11 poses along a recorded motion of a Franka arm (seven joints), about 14 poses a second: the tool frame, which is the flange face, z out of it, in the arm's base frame.
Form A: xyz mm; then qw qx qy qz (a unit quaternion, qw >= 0).
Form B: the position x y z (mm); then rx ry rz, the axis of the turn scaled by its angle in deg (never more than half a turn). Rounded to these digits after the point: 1 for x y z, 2 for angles.
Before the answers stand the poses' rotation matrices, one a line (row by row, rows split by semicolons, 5 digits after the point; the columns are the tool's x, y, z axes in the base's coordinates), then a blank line. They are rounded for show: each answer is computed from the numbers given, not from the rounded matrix.
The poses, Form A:
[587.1 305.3 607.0 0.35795 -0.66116 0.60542 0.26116]
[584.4 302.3 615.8 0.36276 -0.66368 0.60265 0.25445]
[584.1 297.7 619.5 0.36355 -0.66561 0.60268 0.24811]
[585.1 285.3 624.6 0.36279 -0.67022 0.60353 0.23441]
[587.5 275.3 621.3 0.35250 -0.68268 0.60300 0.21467]
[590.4 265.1 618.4 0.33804 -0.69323 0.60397 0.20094]
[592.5 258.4 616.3 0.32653 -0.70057 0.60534 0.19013]
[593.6 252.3 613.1 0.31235 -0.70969 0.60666 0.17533]
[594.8 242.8 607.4 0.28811 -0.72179 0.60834 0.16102]
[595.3 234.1 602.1 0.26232 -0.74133 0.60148 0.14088]
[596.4 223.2 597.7 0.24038 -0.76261 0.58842 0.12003]
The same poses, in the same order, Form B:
0.13052 -0.98752 0.08808; -0.61360 -0.01068 0.78955; -0.77876 -0.15710 -0.60733
0.14413 -0.98454 0.09949; -0.61533 -0.01043 0.78820; -0.77498 -0.17482 -0.60732
0.15043 -0.98271 0.10792; -0.62191 -0.00920 0.78304; -0.76851 -0.18491 -0.61254
0.16161 -0.97907 0.12370; -0.63891 -0.00828 0.76924; -0.75212 -0.20335 -0.62687
0.18062 -0.97465 0.13201; -0.67197 -0.02427 0.74018; -0.71822 -0.22240 -0.65932
0.18968 -0.97324 0.12974; -0.70153 -0.04189 0.71141; -0.68693 -0.22596 -0.69070
0.19483 -0.97233 0.12892; -0.72400 -0.05389 0.68770; -0.66172 -0.22733 -0.71446
0.20245 -0.97061 0.13012; -0.75155 -0.06880 0.65608; -0.62784 -0.23061 -0.74339
0.20798 -0.97098 0.11809; -0.78541 -0.09382 0.61182; -0.58299 -0.22000 -0.78213
0.23675 -0.96569 0.10668; -0.81787 -0.13883 0.55840; -0.52443 -0.21946 -0.82268
0.27871 -0.95517 0.09982; -0.83976 -0.19196 0.50789; -0.46596 -0.22538 -0.85562

[587.1 305.3 607.0 -97.75 89.51 38.61]
[584.4 302.3 615.8 -97.90 88.90 37.53]
[584.1 297.7 619.5 -98.15 88.87 36.58]
[585.1 285.3 624.6 -98.86 89.02 34.58]
[587.5 275.3 621.3 -101.20 89.39 31.82]
[590.4 265.1 618.4 -103.48 90.16 29.99]
[592.5 258.4 616.3 -105.16 90.87 28.54]
[593.6 252.3 613.1 -107.28 91.70 26.50]
[594.8 242.8 607.4 -110.43 93.07 24.64]
[595.3 234.1 602.1 -114.92 93.24 21.84]
[596.4 223.2 597.7 -119.56 92.25 18.82]

